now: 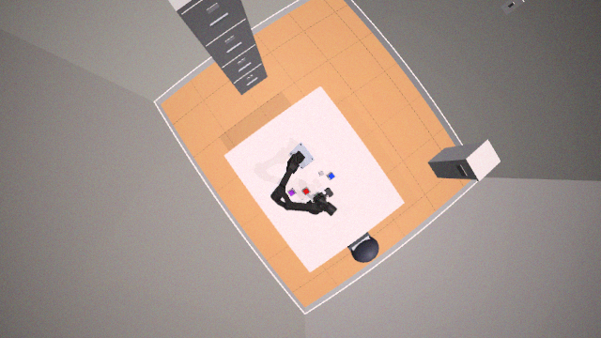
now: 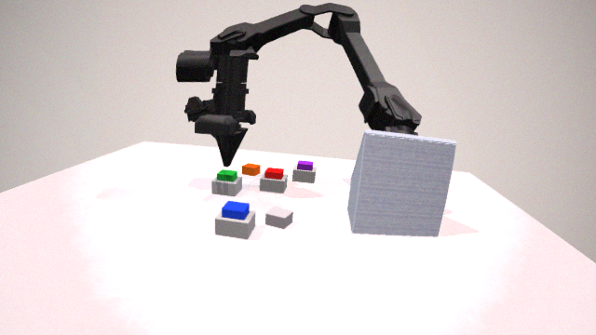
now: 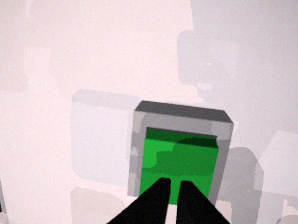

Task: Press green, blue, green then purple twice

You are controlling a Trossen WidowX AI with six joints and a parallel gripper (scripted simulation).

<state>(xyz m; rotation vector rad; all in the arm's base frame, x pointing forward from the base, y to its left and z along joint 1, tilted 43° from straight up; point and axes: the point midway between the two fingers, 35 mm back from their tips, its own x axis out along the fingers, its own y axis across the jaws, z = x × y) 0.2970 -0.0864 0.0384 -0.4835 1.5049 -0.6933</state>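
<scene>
Now: gripper tip 2 cm above the green button. Also, from my gripper tip: grey block 13 cm to the left, 11 cm behind, 4 cm below; then orange block 14 cm to the right, 4 cm below, 3 cm behind; then red button 9 cm behind, 4 cm to the right, 2 cm below.
</scene>
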